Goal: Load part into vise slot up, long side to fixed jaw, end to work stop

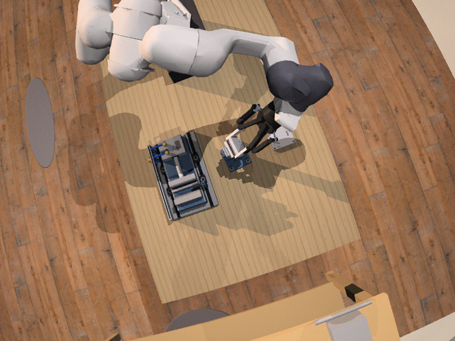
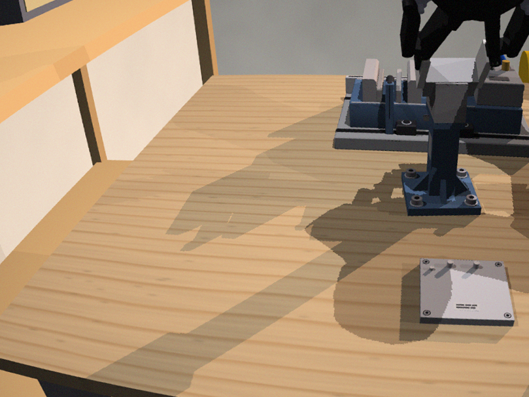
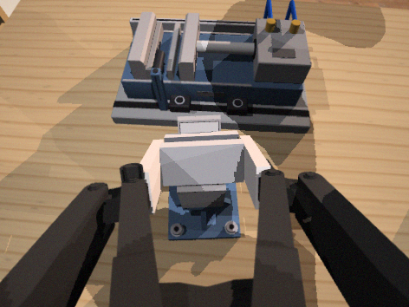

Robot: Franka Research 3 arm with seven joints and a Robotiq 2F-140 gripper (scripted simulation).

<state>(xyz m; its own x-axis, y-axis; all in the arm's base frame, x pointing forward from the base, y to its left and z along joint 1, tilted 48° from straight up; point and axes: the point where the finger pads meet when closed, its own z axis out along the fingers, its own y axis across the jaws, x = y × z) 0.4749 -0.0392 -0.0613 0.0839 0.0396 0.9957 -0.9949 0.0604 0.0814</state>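
Right now my hand is 2 cm to the left of the part and 2 cm above it. The rest, counted from my hand: work stop (19 cm to the right, 9 cm below, 6 cm ahead); then v-block post (12 cm below, 2 cm to the right); then work stop post (17 cm to the right, 12 cm below, 6 cm ahead).
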